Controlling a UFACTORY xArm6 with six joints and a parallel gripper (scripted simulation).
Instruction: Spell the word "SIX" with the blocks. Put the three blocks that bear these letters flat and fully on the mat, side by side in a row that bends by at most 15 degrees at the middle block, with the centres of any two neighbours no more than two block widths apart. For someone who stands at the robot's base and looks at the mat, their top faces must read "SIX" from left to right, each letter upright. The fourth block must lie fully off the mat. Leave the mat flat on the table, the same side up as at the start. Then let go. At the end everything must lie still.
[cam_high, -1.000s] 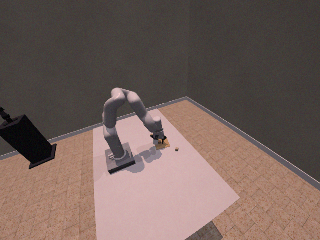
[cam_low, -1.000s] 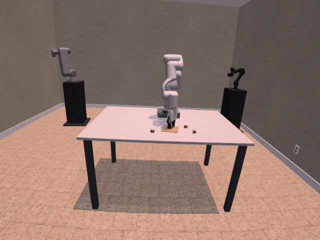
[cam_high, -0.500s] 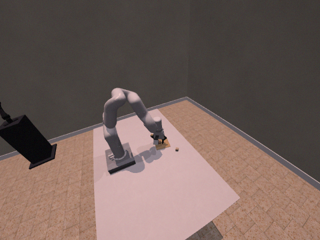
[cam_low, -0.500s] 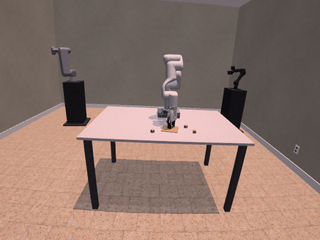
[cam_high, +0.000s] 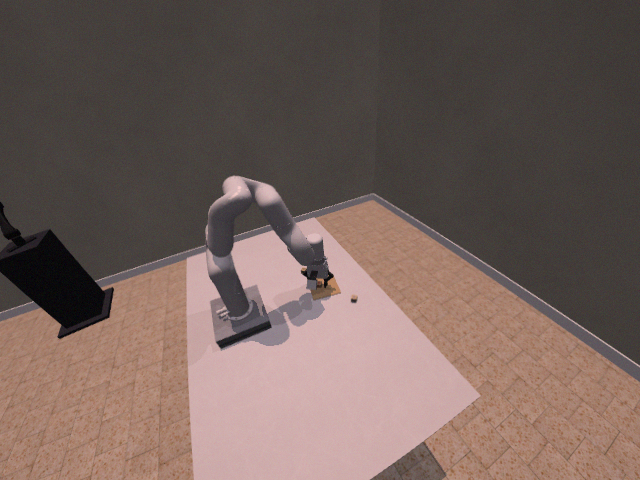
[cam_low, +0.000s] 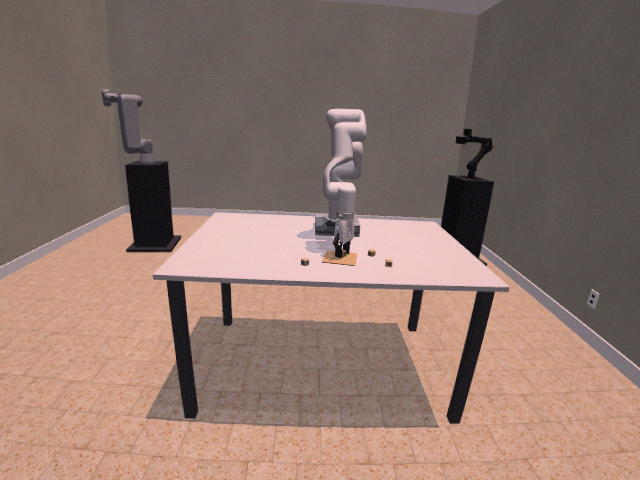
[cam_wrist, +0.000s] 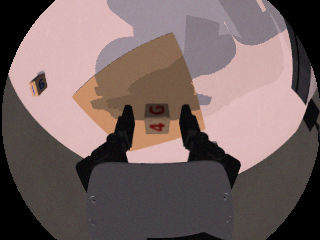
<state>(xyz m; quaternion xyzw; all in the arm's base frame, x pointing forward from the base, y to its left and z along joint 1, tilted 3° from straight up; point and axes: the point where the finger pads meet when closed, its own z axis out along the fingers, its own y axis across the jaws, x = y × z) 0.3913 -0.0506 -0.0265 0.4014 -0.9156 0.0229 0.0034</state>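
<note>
The tan mat is 20 mm ahead of my hand, 10 mm to the right of it and 20 mm below it.
</note>
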